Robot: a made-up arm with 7 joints. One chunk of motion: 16 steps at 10 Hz.
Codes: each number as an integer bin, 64 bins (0 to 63) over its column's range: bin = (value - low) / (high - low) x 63, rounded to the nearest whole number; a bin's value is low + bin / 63 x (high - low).
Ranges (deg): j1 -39..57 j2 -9..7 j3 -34..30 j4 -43..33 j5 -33..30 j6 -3..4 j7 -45..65
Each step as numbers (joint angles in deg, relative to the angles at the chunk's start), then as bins.
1 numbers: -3.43 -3.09 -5.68 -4.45 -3.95 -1.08 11.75
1 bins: 23 23 28 32 29 17 33
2 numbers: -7.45 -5.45 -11.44 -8.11 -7.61 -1.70 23.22
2 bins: 21 14 22 29 25 12 39
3 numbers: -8.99 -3.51 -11.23 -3.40 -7.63 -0.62 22.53
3 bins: 20 22 22 33 25 21 39
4 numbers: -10.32 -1.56 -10.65 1.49 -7.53 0.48 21.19
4 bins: 19 29 23 37 25 31 38
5 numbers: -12.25 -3.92 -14.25 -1.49 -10.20 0.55 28.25
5 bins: 18 20 19 34 23 32 42
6 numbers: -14.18 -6.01 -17.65 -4.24 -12.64 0.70 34.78
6 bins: 16 12 16 32 20 33 46
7 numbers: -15.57 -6.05 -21.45 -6.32 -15.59 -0.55 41.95
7 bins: 15 12 12 30 17 22 50
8 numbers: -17.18 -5.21 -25.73 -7.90 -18.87 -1.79 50.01
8 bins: 14 15 8 29 14 11 54
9 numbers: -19.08 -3.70 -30.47 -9.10 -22.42 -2.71 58.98
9 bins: 13 21 3 28 11 3 60
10 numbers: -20.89 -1.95 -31.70 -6.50 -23.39 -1.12 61.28
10 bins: 12 28 2 30 10 17 61
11 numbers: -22.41 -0.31 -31.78 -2.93 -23.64 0.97 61.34
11 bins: 11 34 2 33 9 36 61
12 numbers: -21.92 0.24 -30.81 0.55 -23.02 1.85 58.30
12 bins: 11 36 3 36 10 44 59
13 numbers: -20.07 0.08 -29.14 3.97 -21.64 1.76 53.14
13 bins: 12 36 5 39 11 43 56
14 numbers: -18.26 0.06 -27.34 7.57 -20.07 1.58 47.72
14 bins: 14 36 7 42 13 41 53
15 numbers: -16.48 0.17 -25.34 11.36 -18.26 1.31 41.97
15 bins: 15 36 9 45 15 39 50
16 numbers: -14.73 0.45 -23.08 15.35 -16.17 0.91 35.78
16 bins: 16 37 11 48 17 35 46
